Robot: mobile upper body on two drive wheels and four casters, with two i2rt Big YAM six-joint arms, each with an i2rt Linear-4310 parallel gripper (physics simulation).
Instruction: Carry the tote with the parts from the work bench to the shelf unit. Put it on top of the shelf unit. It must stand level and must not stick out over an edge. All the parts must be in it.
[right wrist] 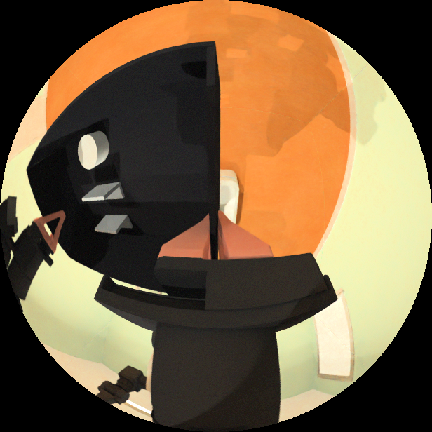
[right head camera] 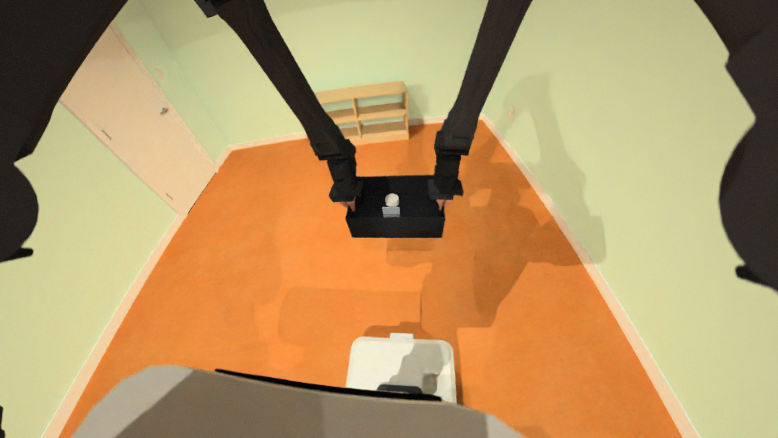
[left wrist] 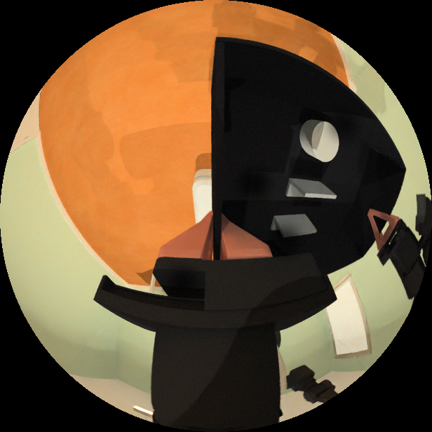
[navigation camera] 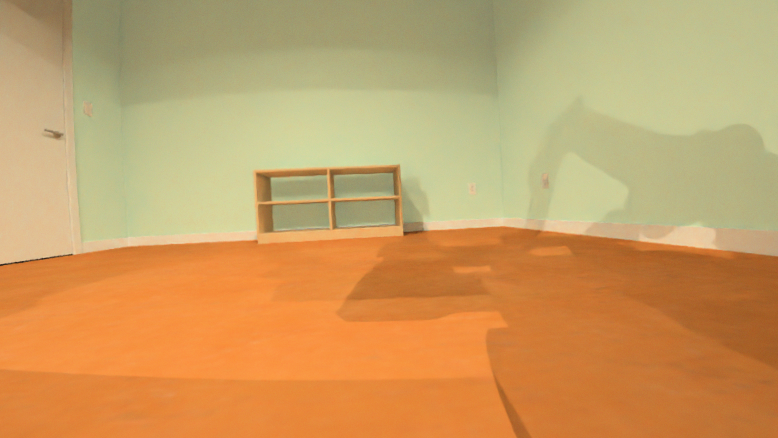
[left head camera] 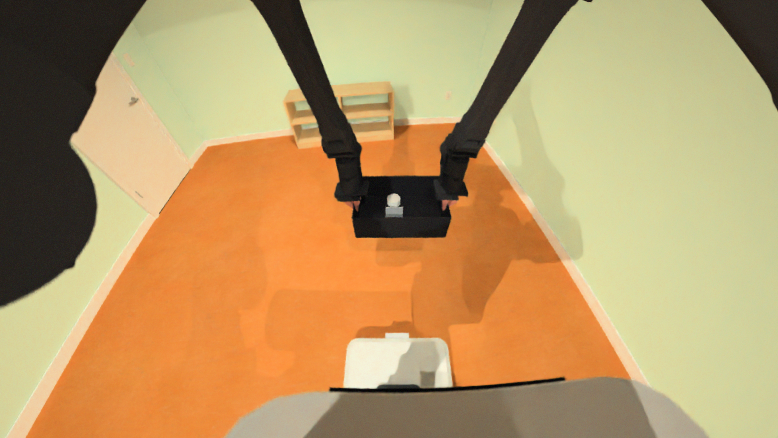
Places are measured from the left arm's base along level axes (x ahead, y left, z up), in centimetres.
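Pixels of known places: left gripper, fingertip midpoint: [right head camera: 353, 210] [left head camera: 356, 210]; right gripper, fingertip midpoint: [right head camera: 440, 209] [left head camera: 443, 209].
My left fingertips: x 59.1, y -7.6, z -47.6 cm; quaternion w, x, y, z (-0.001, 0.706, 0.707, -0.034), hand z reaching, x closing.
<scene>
Behind a point stands the place of what it marks.
The black tote [left head camera: 401, 209] @[x 60.8, y -22.9, z -49.0 cm] hangs in the air over the orange floor, level, between my two grippers. My left gripper [left head camera: 354, 204] @[x 59.1, y -7.6, z -47.6 cm] is shut on its left end wall, which shows as a thin black edge between the fingers in the left wrist view [left wrist: 217, 238]. My right gripper [left head camera: 445, 204] @[x 59.3, y -37.2, z -47.5 cm] is shut on the right end wall, as the right wrist view [right wrist: 214, 238] shows. Inside the tote lie a white cylinder [left head camera: 393, 198] @[x 67.2, y -20.2, z -49.9 cm] and grey blocks [left wrist: 310, 189]. The wooden shelf unit [left head camera: 345, 114] @[x 268.1, y 34.3, z -107.0 cm] stands against the far wall, well beyond the tote, and also shows in the navigation view [navigation camera: 329, 202] @[x 257.3, y 36.8, z -109.6 cm].
A pale door [left head camera: 130, 141] @[x 175.6, y 229.5, z -74.7 cm] is in the left wall. A green wall runs along the right side. My white base [left head camera: 398, 361] @[x 20.7, y -22.8, z -115.0 cm] is below the tote. The shelf unit's compartments look empty.
</scene>
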